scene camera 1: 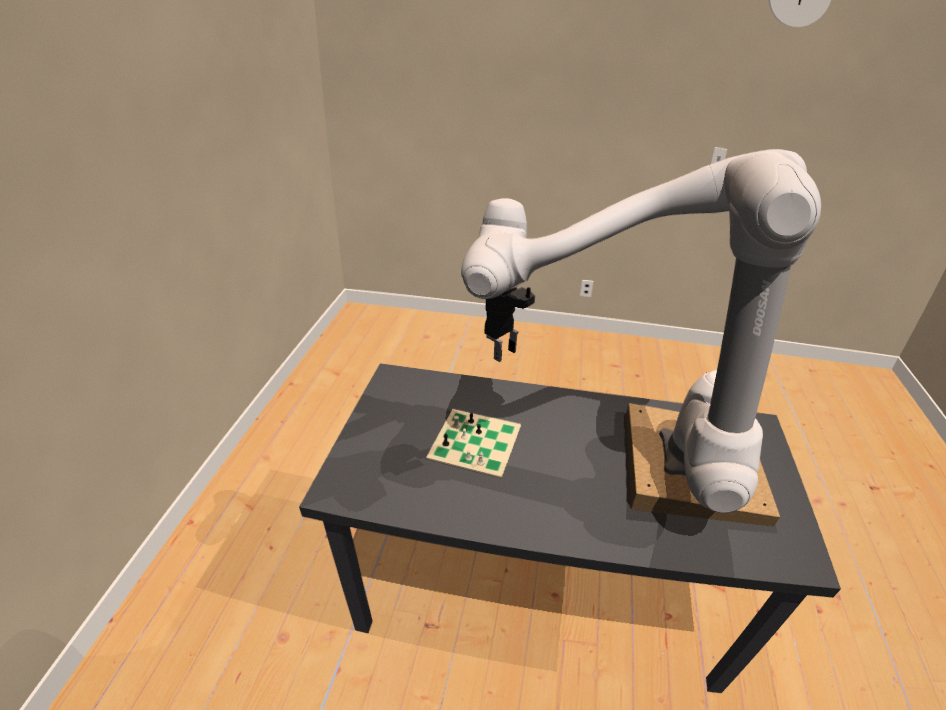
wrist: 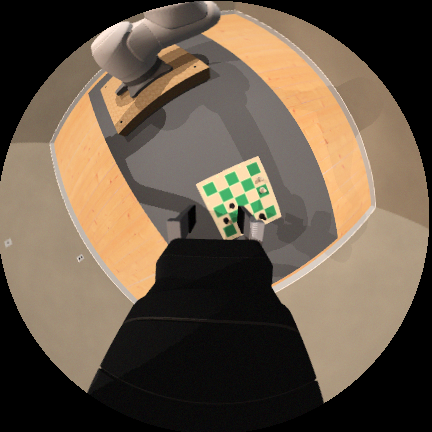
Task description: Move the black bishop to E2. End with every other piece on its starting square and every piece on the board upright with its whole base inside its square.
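Frame: origin at the arm's base, x ahead, y right, z down, level; millimetres.
Where they show: gripper, between the fingertips: (scene camera 1: pixel 504 355) (wrist: pixel 216 213); arm's base, origin of its link: (wrist: pixel 144 73).
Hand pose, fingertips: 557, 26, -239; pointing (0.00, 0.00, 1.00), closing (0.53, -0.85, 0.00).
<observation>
Each offset is from my fingertips to the top centre of the thing, as dx, dy, dz. Level surfaces: height alone.
A small green and cream chessboard @[+62, -52, +276] (scene camera 1: pixel 495 425) (wrist: pixel 220 183) lies on the table. Three black pieces stand on it: one @[+92, +24, +244] (scene camera 1: pixel 471 418) (wrist: pixel 226 220) near the far edge in the scene view, one @[+60, -16, +244] (scene camera 1: pixel 479 429) (wrist: pixel 231 205) close by, and one @[+142, -86, +232] (scene camera 1: pixel 446 440) (wrist: pixel 262 216) toward the left edge. They are too small to tell which is the bishop. Several light pieces also show, two of them @[+66, -128, +244] (scene camera 1: pixel 468 456) @[+30, -135, +232] (scene camera 1: pixel 480 460) near the front edge. My gripper (scene camera 1: pixel 505 353) (wrist: pixel 216 213) is open and empty, high above the table; in the wrist view its right finger covers part of the board.
The dark table @[dz +282] (scene camera 1: pixel 565 473) (wrist: pixel 190 150) carries the wooden mounting plate (scene camera 1: pixel 641 458) (wrist: pixel 192 62) at the right in the scene view, with the arm (scene camera 1: pixel 737 343) (wrist: pixel 117 50) standing on it. The arm reaches over the table toward the board. Shadows fall around the board.
</observation>
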